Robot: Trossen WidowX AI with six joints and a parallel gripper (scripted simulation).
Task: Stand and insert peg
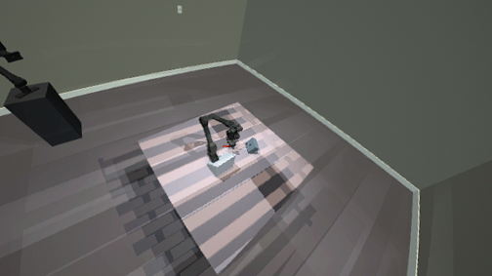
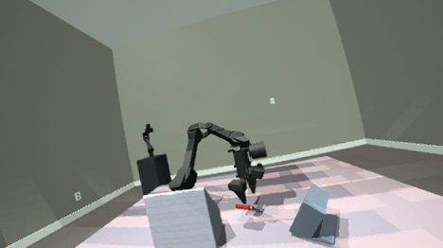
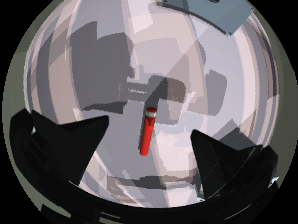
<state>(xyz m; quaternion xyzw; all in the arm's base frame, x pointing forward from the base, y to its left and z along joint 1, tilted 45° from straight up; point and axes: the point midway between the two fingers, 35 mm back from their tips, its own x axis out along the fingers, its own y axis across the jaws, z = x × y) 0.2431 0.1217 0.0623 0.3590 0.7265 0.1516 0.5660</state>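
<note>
The red peg is 40 mm below my gripper tip, 10 mm to the left of it and 10 mm behind it. Also, from my gripper tip: panel (190 mm ahead, 130 mm to the right).
</note>
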